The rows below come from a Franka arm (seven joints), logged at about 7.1 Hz.
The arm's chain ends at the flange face. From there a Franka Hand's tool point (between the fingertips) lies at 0.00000 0.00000 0.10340 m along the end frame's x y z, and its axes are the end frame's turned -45 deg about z.
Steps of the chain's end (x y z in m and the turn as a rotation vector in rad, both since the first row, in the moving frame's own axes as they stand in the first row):
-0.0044, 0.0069, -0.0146, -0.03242, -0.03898, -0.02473
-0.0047, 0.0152, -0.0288, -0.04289, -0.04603, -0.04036
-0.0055, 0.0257, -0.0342, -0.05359, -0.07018, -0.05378
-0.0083, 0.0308, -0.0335, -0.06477, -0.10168, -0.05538
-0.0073, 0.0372, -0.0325, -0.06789, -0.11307, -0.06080
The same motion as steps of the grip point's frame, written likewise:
-0.0132, 0.0014, -0.0147, 0.00464, -0.05049, -0.02473
-0.0206, 0.0073, -0.0290, 0.00222, -0.06288, -0.04036
-0.0311, 0.0133, -0.0346, 0.01173, -0.08752, -0.05378
-0.0399, 0.0136, -0.0343, 0.02610, -0.11770, -0.05538
-0.0448, 0.0183, -0.0334, 0.03195, -0.12796, -0.06080

